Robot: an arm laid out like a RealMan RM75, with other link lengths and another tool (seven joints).
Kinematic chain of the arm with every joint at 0, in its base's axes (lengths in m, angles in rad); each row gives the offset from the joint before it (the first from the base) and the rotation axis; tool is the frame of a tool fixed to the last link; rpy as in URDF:
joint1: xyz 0 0 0.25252 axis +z
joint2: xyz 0 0 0 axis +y
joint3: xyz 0 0 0.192 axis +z
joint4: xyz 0 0 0 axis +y
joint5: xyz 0 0 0.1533 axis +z
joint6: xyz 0 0 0 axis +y
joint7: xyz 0 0 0.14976 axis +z
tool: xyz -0.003 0.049 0.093 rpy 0.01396 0 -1.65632
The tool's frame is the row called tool.
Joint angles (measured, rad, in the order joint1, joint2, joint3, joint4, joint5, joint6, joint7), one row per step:
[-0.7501, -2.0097, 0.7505, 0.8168, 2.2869, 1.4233, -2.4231]
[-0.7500, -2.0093, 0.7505, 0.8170, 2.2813, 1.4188, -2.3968]
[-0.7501, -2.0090, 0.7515, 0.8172, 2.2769, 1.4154, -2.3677]
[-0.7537, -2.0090, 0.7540, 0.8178, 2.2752, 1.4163, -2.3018]
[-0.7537, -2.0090, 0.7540, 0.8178, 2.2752, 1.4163, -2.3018]
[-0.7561, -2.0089, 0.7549, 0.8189, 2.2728, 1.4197, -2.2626]
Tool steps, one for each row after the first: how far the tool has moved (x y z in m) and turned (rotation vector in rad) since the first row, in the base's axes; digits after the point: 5 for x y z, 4 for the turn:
[0.00026, 0.00039, 0.00033, 0.0082, 0.0059, -0.0247]
[0.00028, 0.00023, 0.00029, 0.0145, 0.0144, -0.0525]
[0.00012, -0.00224, -0.00107, 0.0178, 0.0386, -0.1191]
[0.00012, -0.00224, -0.00107, 0.0178, 0.0386, -0.1191]
[0.00057, -0.00402, -0.00166, 0.0186, 0.0508, -0.1599]

